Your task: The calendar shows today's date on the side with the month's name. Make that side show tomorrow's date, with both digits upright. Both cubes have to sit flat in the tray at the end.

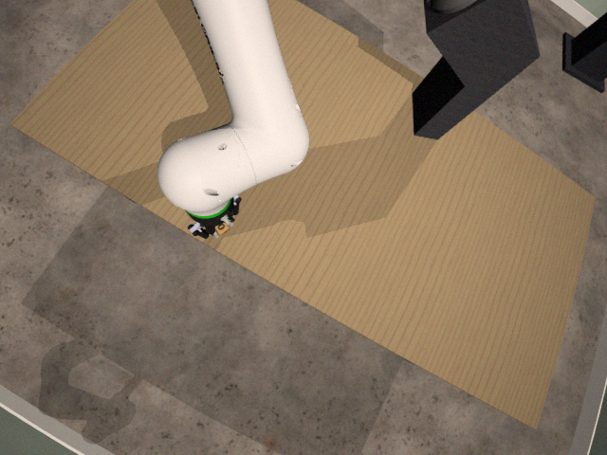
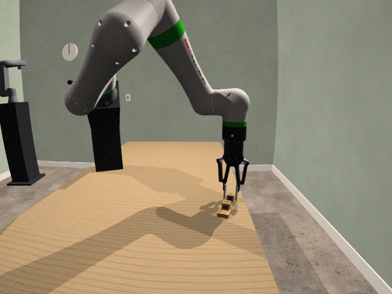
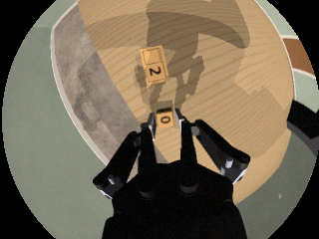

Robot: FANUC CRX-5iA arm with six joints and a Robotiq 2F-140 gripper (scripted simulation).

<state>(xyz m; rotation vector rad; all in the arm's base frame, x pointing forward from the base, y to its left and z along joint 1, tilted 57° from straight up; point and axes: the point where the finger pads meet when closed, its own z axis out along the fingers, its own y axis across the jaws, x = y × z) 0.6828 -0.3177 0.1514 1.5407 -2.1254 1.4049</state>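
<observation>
My gripper is now 5 cm past the wooden tray, 9 cm to the left of it and 3 cm above it.
</observation>
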